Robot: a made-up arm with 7 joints. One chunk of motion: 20 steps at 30 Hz.
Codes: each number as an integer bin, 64 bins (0 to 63) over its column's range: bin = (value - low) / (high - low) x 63, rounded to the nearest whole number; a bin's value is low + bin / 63 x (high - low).
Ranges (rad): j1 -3.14..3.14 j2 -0.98..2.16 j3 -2.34..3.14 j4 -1.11..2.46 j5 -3.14..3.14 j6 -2..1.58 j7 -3.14..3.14
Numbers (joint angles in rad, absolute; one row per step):
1: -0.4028 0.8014 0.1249 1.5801 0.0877 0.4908 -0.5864
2: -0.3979 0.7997 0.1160 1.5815 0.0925 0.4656 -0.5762
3: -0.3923 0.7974 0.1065 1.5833 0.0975 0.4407 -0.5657
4: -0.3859 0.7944 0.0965 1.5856 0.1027 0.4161 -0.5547
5: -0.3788 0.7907 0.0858 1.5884 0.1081 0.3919 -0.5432
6: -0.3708 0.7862 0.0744 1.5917 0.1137 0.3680 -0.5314
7: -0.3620 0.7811 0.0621 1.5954 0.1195 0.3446 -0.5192
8: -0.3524 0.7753 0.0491 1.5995 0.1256 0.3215 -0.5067
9: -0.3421 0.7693 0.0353 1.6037 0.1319 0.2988 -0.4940
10: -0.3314 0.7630 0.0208 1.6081 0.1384 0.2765 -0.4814
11: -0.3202 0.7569 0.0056 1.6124 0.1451 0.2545 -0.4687
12: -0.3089 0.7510 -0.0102 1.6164 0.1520 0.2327 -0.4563
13: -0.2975 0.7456 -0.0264 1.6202 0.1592 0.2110 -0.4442
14: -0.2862 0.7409 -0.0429 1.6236 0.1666 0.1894 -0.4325
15: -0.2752 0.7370 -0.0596 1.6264 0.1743 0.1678 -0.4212
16: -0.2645 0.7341 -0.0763 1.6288 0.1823 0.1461 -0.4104
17: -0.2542 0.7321 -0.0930 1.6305 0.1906 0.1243 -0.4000
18: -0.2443 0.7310 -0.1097 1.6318 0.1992 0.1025 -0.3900
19: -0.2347 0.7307 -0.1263 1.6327 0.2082 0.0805 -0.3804
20: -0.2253 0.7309 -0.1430 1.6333 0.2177 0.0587 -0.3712
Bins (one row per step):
1: 27 36 28 47 32 44 26
2: 28 36 28 47 32 43 26
3: 28 36 28 48 32 43 26
4: 28 36 28 48 33 43 26
5: 28 36 28 48 33 42 26
6: 28 35 28 48 33 42 26
7: 28 35 28 48 33 41 26
8: 28 35 27 48 33 41 26
9: 28 35 27 48 33 40 27
10: 28 35 27 48 33 40 27
11: 28 35 27 48 33 40 27
12: 28 35 27 48 33 39 27
13: 29 35 27 48 33 39 27
14: 29 35 26 48 33 39 27
15: 29 34 26 48 33 38 27
16: 29 34 26 48 33 38 27
17: 29 34 26 48 33 37 27
18: 29 34 26 48 33 37 28
19: 29 34 25 48 34 37 28
20: 29 34 25 48 34 36 28

